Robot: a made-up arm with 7 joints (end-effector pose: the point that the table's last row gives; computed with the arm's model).
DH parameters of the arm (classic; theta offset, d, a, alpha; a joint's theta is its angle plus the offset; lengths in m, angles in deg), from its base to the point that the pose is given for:
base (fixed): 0 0 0 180
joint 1: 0 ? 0 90
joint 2: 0 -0.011 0 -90
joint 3: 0 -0.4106 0 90
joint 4: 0 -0.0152 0 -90
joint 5: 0 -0.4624 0 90
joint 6: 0 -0.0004 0 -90
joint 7: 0 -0.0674 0 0
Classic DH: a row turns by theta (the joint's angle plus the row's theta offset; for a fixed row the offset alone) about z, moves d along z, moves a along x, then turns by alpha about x.
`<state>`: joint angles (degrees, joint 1 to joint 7).
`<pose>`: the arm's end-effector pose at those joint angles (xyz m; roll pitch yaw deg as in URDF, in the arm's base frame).
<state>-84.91 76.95 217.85 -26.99 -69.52 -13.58 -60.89</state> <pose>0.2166 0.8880 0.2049 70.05 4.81 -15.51</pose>
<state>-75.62 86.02 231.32 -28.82 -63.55 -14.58 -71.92</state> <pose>0.4079 0.8042 0.0864 61.63 -6.00 -31.05</pose>
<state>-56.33 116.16 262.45 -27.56 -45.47 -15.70 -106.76</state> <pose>0.6354 0.4847 -0.2276 46.15 -32.91 -51.88</pose>
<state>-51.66 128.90 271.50 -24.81 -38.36 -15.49 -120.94</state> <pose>0.6110 0.3769 -0.3584 38.81 -38.37 -49.80</pose>
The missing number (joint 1, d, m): -0.2124
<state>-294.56 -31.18 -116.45 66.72 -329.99 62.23 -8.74</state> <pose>0.2135 0.5758 0.6020 62.26 28.76 -100.79</pose>
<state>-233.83 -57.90 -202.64 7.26 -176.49 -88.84 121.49</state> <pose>0.4359 0.6670 0.5664 -31.54 -0.04 -177.75</pose>
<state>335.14 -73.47 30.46 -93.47 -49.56 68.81 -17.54</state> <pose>-0.5828 0.0214 -0.0553 138.21 -75.87 11.74</pose>
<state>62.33 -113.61 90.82 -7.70 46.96 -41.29 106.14</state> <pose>-0.3149 0.7898 -0.1371 100.69 19.39 -2.01</pose>
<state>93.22 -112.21 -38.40 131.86 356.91 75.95 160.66</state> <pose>0.1813 0.1249 0.4304 -82.51 -74.91 -24.84</pose>
